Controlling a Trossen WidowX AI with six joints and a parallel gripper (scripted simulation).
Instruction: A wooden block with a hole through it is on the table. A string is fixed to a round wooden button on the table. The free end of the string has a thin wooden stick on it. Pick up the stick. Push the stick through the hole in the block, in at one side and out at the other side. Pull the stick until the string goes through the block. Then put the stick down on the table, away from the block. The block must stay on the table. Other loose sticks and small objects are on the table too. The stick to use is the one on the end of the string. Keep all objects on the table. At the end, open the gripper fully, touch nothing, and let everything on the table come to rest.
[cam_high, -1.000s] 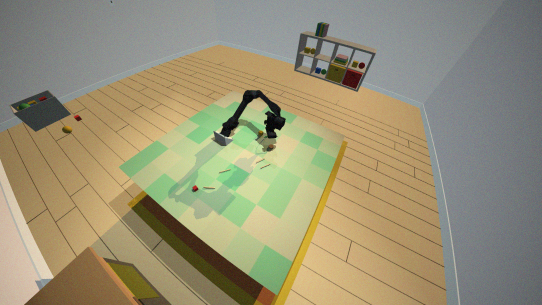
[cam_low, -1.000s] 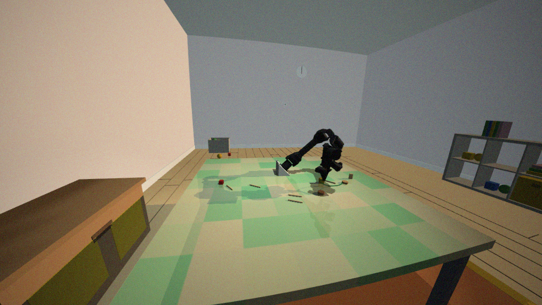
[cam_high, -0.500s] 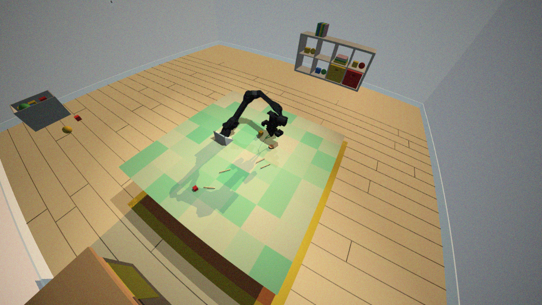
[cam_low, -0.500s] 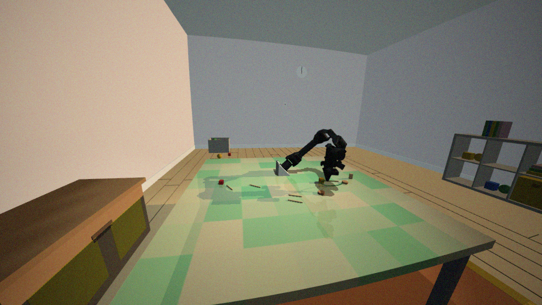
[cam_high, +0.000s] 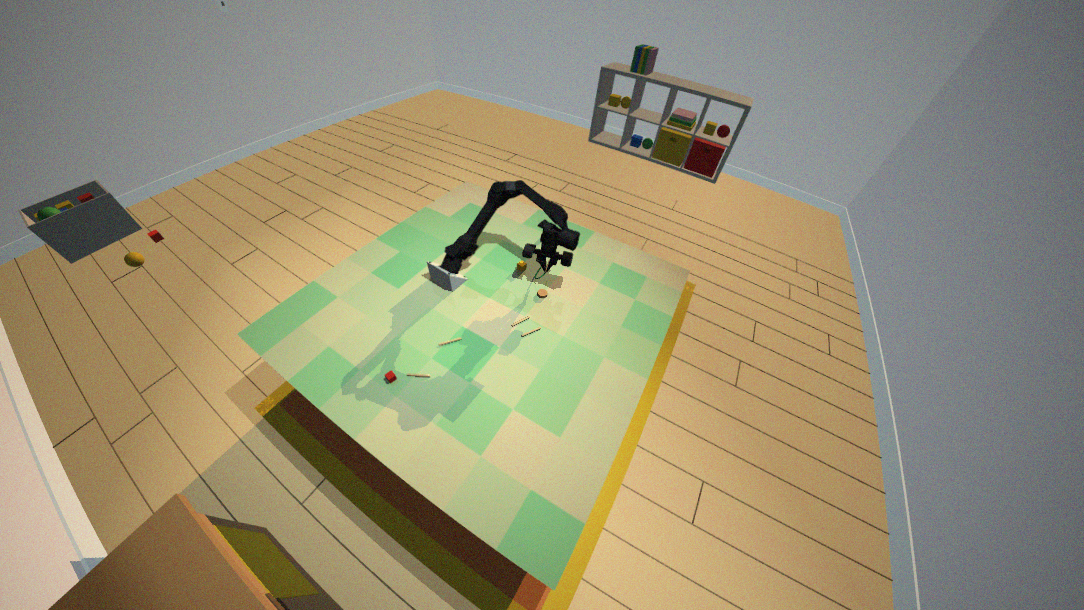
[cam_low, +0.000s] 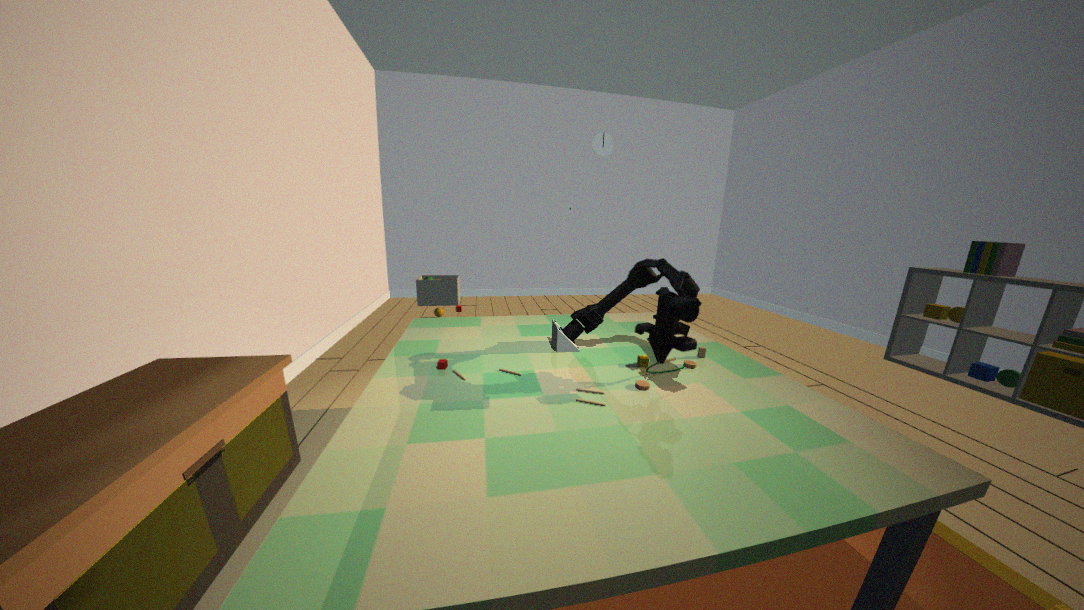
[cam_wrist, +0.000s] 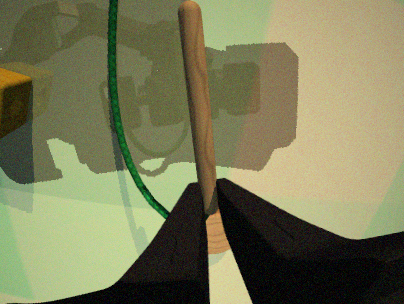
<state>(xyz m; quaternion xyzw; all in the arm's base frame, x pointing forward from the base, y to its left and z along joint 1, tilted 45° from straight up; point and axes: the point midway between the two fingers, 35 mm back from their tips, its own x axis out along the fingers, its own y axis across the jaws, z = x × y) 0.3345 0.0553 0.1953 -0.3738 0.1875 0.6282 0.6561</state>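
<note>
Right now my gripper tip is 1 cm to the right of the thin wooden stick. The rest, counted from my gripper tip: wooden disc: 7 cm to the right, 5 cm below, 2 cm ahead; then round wooden button: 18 cm to the left, 7 cm behind, 5 cm below; then yellow wooden block: 12 cm behind, 5 cm below, 2 cm to the left.
</note>
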